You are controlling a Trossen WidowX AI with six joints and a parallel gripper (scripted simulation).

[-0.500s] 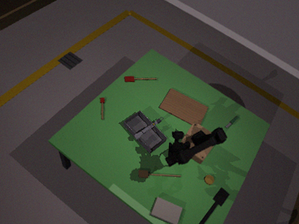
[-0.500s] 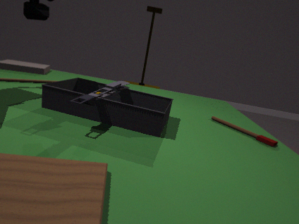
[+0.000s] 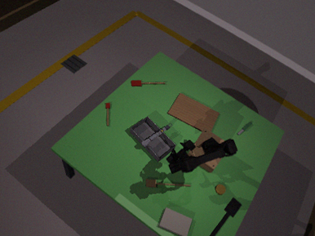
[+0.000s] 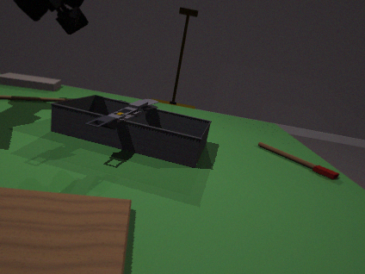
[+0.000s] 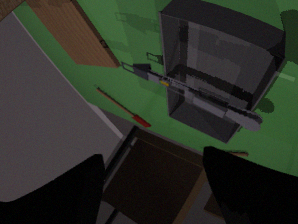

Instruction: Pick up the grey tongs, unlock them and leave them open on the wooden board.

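Now: the yellow lock tab 18 cm ahead of my gripper tip, 16 cm below it and 11 cm to the right of it. Also, from my gripper tip: roasting tin 20 cm below, 19 cm ahead, 3 cm to the right; black spatula 53 cm behind, 22 cm below, 3 cm to the left; wooden board 46 cm to the right, 22 cm below, 12 cm ahead.
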